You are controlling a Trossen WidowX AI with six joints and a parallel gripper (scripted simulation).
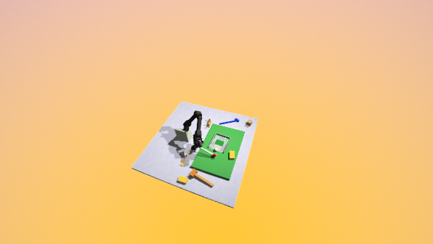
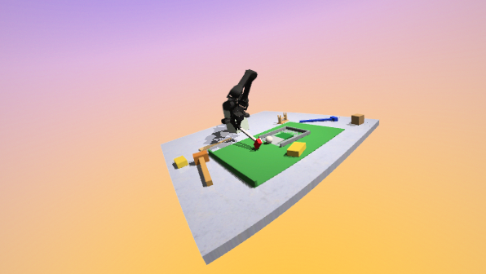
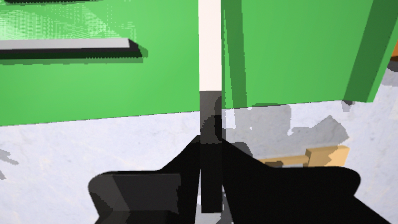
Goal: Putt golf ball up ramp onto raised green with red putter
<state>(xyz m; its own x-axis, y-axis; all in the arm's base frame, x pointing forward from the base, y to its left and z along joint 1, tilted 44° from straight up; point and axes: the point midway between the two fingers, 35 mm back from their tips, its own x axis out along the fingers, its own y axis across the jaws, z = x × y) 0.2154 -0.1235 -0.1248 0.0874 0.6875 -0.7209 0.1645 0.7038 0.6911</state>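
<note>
Right now the red putter is 12 cm ahead of my gripper tip, 2 cm to the right of it and 1 cm below it. Round my gripper tip: green mat: 26 cm ahead, 10 cm to the left, 7 cm below; then wooden stand: 47 cm to the left, 4 cm below, 1 cm ahead; then white golf ball: 22 cm ahead, 6 cm to the left, 5 cm below.
</note>
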